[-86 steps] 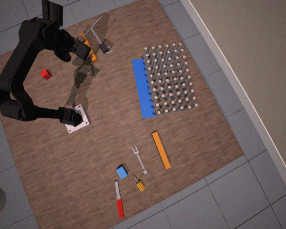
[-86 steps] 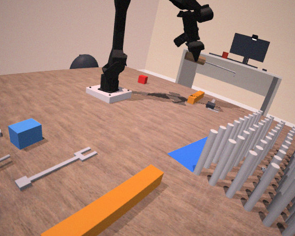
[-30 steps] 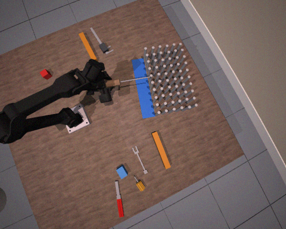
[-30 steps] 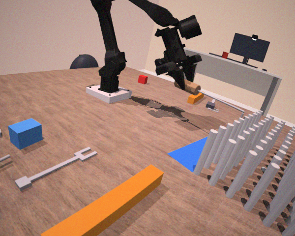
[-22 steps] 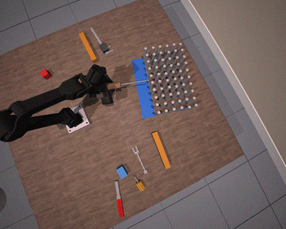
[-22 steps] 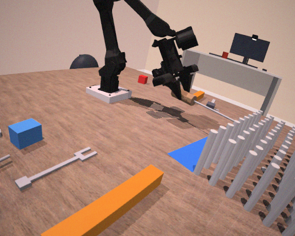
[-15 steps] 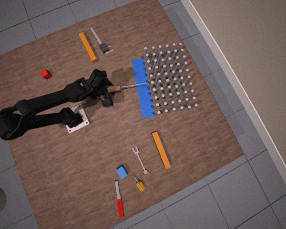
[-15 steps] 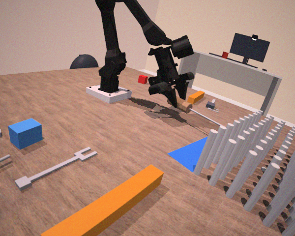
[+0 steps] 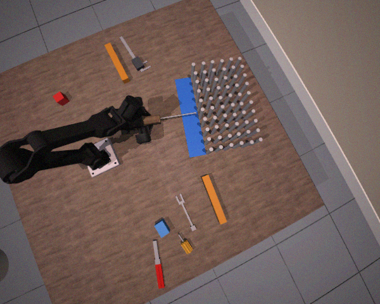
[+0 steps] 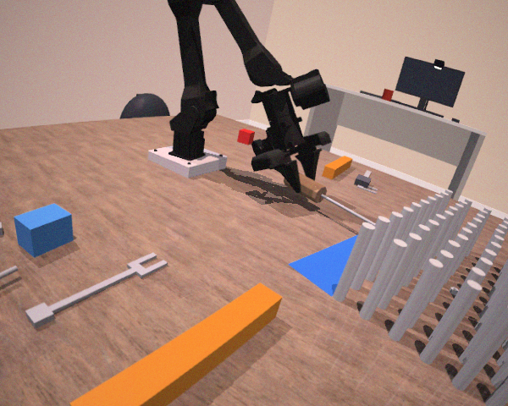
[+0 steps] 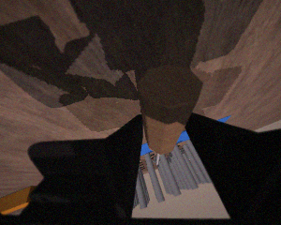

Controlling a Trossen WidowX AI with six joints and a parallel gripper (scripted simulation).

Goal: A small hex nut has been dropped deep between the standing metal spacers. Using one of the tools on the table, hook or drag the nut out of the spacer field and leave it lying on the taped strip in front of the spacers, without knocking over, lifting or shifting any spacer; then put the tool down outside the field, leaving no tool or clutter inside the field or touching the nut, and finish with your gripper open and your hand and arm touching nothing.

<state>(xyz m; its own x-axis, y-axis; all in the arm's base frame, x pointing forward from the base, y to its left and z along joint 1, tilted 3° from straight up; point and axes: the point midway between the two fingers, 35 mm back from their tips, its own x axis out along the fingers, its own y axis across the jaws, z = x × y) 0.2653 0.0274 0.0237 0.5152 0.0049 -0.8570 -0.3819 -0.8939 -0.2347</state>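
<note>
The blue taped strip is 17 cm ahead of my gripper tip, 7 cm to the right of it and 3 cm below it. The rest, counted from my gripper tip: grey fork tool (44 cm to the right, 10 cm behind, 3 cm below); hex nut (31 cm ahead, 14 cm to the right, 3 cm below); hook tool (9 cm ahead, 4 cm to the right).
</note>
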